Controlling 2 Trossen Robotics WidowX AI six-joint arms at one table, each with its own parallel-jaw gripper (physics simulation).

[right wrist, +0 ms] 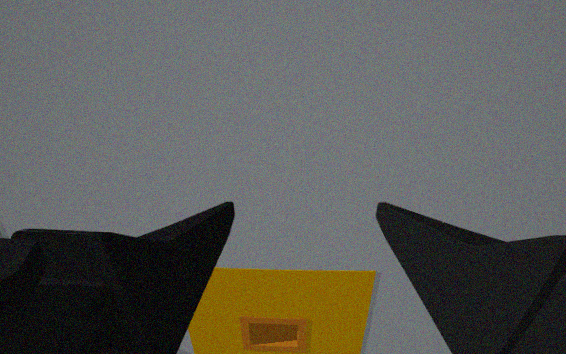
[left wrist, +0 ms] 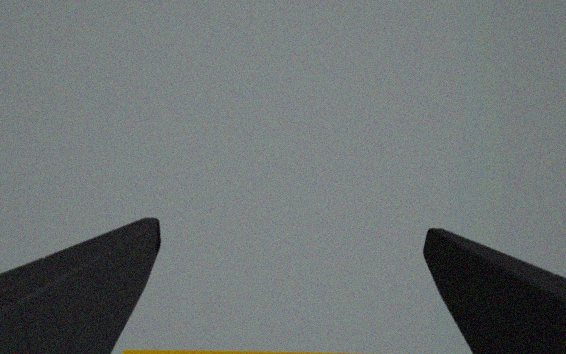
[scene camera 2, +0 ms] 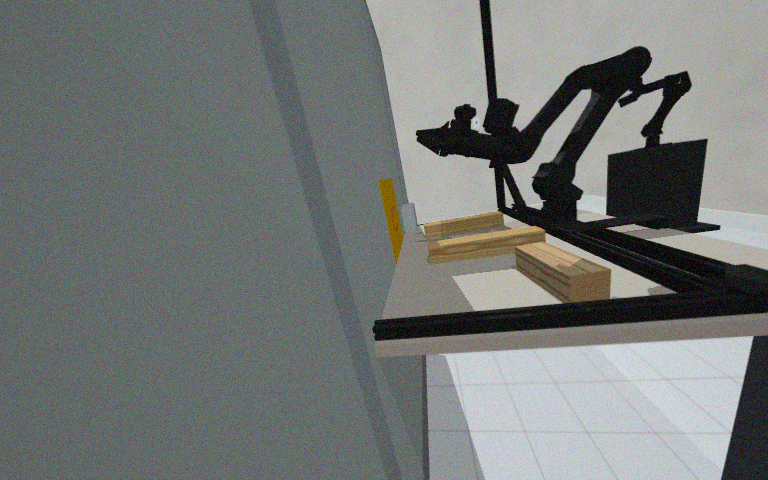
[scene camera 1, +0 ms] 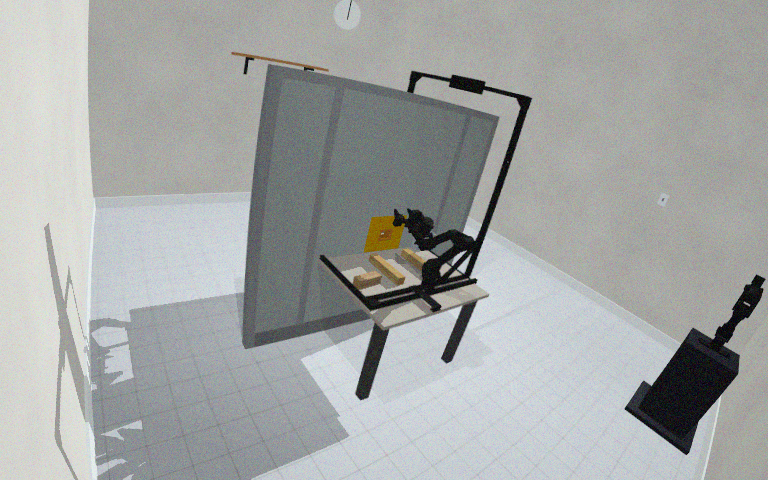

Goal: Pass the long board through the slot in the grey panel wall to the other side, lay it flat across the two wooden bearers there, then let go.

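Places are measured from the left arm's base along level axes (x right, y ahead, z up), in metres.
Where they show: left gripper, fingertip midpoint: (left wrist: 294, 235) (scene camera 2: 416, 136) (scene camera 1: 401, 208); right gripper, fingertip midpoint: (right wrist: 304, 209); left arm's base, origin of the base link: (scene camera 2: 559, 222) (scene camera 1: 427, 288).
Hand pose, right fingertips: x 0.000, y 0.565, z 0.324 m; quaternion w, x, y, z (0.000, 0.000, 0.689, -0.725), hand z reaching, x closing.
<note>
Each offset is from my right fingertips to the top centre of the thing. "pt": to the spot under its first point.
The grey panel wall (scene camera 1: 390, 147) (scene camera 2: 186, 237) carries a yellow plate (scene camera 1: 372, 240) (scene camera 2: 388, 195) (right wrist: 320, 292) around the orange-framed slot {pt dx +0.032, dy -0.133, dz -0.206 m} (scene camera 1: 386, 229) (right wrist: 275, 319). On the near-side table, two parallel wooden bearers lie side by side: one bearer {dx -0.101, dy -0.347, dz -0.300 m} (scene camera 1: 387, 269) (scene camera 2: 487, 246) and a farther bearer {dx +0.141, dy -0.341, dz -0.300 m} (scene camera 1: 414, 258) (scene camera 2: 464, 225). The long board does not show. My left gripper (scene camera 1: 401, 213) (scene camera 2: 421, 139) (left wrist: 294, 235) is open and empty, above the bearers and facing the wall; the plate's top edge shows low in its wrist view. My right gripper (right wrist: 304, 209) is open and empty, facing the wall above the slot.
A short wooden block {dx -0.271, dy -0.415, dz -0.297 m} (scene camera 1: 368, 279) (scene camera 2: 557, 266) lies beside the bearers. Black rails edge the table (scene camera 1: 467, 292) (scene camera 2: 509, 341). A black frame (scene camera 1: 505, 164) rises behind my left arm. A small pale piece {pt dx +0.270, dy -0.157, dz -0.285 m} (scene camera 2: 408, 217) stands by the wall. A black pedestal (scene camera 1: 688, 384) (scene camera 2: 654, 183) bears another arm.
</note>
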